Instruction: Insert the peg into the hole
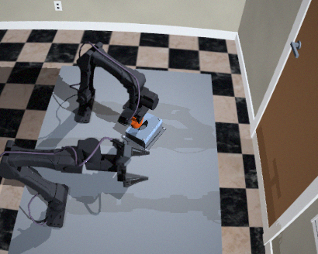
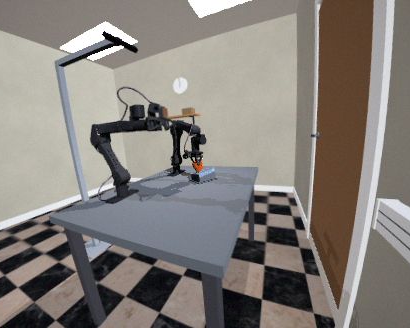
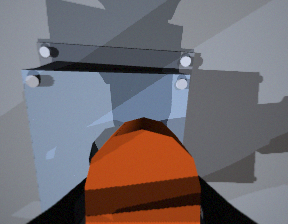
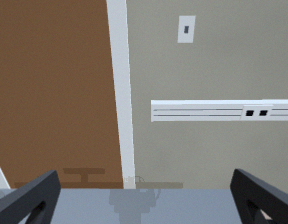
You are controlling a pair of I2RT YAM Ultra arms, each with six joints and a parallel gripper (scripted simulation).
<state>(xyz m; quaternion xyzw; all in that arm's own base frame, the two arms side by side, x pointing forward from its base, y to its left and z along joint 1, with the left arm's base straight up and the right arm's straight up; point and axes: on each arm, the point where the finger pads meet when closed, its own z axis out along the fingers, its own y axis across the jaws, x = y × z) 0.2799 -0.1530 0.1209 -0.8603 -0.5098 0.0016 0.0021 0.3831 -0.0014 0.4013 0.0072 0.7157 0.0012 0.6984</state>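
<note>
My left hand is 70 mm above the blue plate, 40 mm short of it and 20 mm to the right of it. From my left hand the other things lie so: grey post 1170 mm behind, 250 mm to the right, 40 mm above; then orange peg 20 mm below, 10 mm to the left.
</note>
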